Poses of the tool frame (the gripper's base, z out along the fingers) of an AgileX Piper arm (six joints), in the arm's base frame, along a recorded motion.
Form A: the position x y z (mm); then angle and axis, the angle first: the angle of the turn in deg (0 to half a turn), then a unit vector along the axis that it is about.
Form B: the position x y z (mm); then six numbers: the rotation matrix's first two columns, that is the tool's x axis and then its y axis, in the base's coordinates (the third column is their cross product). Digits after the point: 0 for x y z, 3 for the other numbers.
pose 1, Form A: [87 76 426 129.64 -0.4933 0.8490 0.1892]
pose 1, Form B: [87 76 426 -0.239 -0.540 -0.807 -0.832 0.543 -0.117]
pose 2, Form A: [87 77 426 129.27 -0.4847 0.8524 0.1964]
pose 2, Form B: [87 77 426 -0.249 -0.523 -0.815 -0.827 0.553 -0.102]
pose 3, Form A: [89 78 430 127.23 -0.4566 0.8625 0.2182]
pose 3, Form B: [89 78 430 -0.270 -0.458 -0.847 -0.806 0.589 -0.061]
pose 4, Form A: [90 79 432 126.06 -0.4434 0.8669 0.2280]
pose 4, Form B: [90 79 432 -0.276 -0.426 -0.861 -0.795 0.605 -0.044]
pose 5, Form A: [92 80 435 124.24 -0.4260 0.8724 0.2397]
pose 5, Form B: [92 80 435 -0.279 -0.383 -0.881 -0.779 0.627 -0.025]
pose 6, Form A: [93 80 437 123.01 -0.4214 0.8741 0.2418]
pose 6, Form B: [93 80 437 -0.270 -0.366 -0.890 -0.772 0.635 -0.027]
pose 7, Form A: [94 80 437 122.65 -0.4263 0.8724 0.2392]
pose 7, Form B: [94 80 437 -0.260 -0.371 -0.892 -0.774 0.632 -0.038]
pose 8, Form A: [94 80 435 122.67 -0.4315 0.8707 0.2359]
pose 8, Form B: [94 80 435 -0.253 -0.380 -0.890 -0.777 0.628 -0.047]
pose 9, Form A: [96 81 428 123.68 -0.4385 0.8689 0.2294]
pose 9, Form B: [96 81 428 -0.256 -0.401 -0.879 -0.783 0.619 -0.055]
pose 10, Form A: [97 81 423 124.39 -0.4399 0.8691 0.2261]
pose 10, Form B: [97 81 423 -0.262 -0.412 -0.873 -0.785 0.617 -0.056]
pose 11, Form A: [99 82 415 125.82 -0.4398 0.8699 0.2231]
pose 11, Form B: [99 82 415 -0.279 -0.426 -0.861 -0.787 0.614 -0.049]
